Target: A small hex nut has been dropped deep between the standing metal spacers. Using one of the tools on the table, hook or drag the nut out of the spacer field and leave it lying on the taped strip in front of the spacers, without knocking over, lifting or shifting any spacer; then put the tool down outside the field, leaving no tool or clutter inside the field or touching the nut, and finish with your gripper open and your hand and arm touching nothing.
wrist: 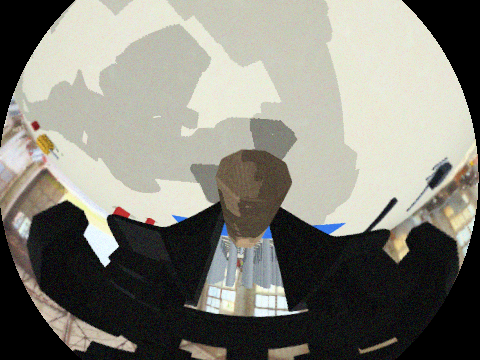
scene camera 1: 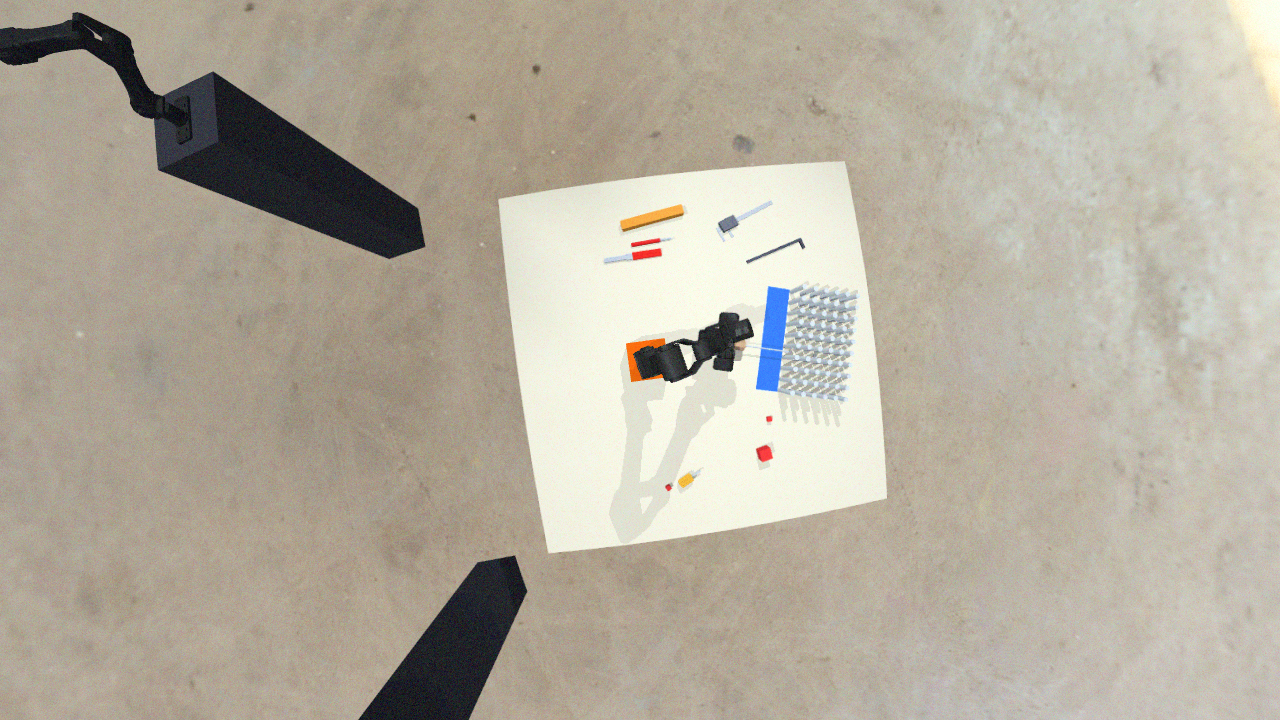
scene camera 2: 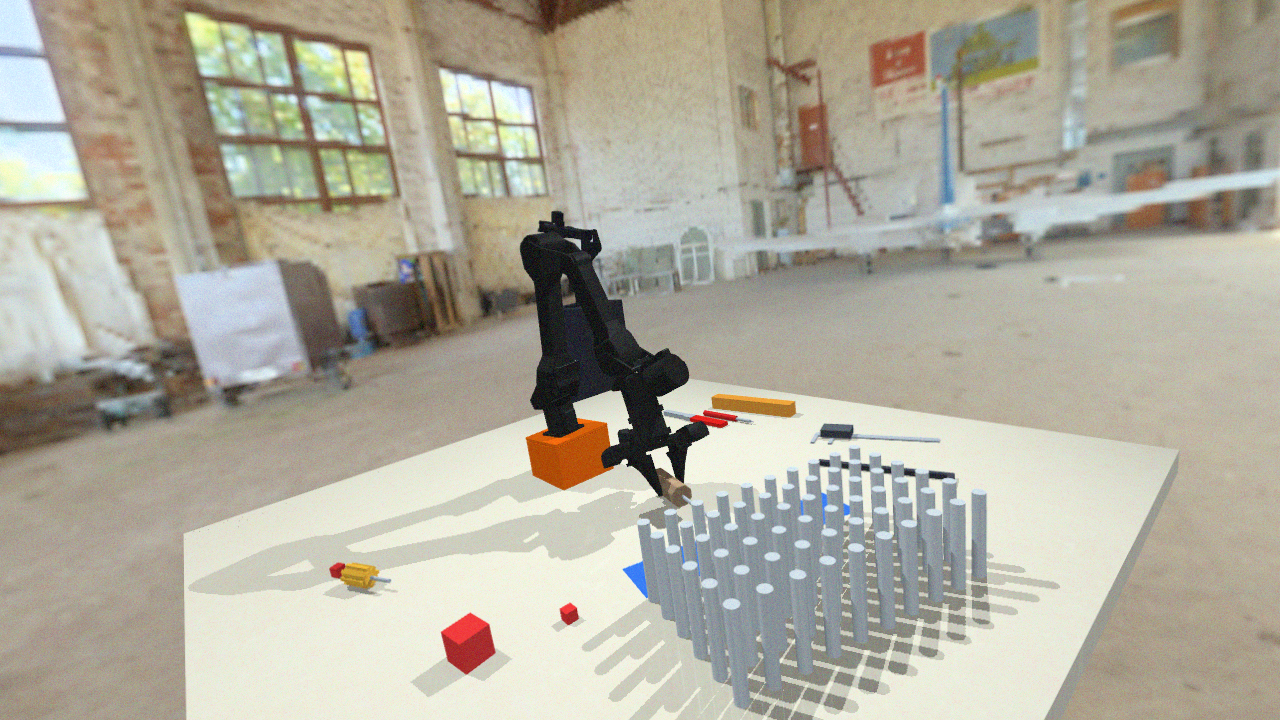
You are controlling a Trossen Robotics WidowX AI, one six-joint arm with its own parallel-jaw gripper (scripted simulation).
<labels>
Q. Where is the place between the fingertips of my gripper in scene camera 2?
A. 671,492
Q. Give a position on a blue taped strip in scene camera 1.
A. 775,319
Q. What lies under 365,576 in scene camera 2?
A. A small yellow screwdriver.
</labels>
